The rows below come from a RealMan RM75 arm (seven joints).
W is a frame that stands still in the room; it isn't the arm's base.
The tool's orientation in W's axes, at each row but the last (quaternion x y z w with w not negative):
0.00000, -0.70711, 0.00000, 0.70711
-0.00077, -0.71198, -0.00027, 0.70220
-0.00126, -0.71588, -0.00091, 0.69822
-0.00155, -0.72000, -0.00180, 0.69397
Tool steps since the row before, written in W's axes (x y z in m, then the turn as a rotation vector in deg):
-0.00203, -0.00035, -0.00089, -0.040, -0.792, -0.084
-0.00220, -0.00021, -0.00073, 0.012, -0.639, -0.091
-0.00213, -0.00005, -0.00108, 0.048, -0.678, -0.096
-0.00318, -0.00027, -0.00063, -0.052, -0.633, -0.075
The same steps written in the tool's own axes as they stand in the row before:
-0.00089, -0.00035, 0.00203, -0.084, -0.792, 0.040
-0.00070, -0.00021, 0.00221, -0.092, -0.639, -0.012
-0.00103, -0.00006, 0.00216, -0.098, -0.678, -0.048
-0.00051, -0.00029, 0.00320, -0.073, -0.633, 0.052

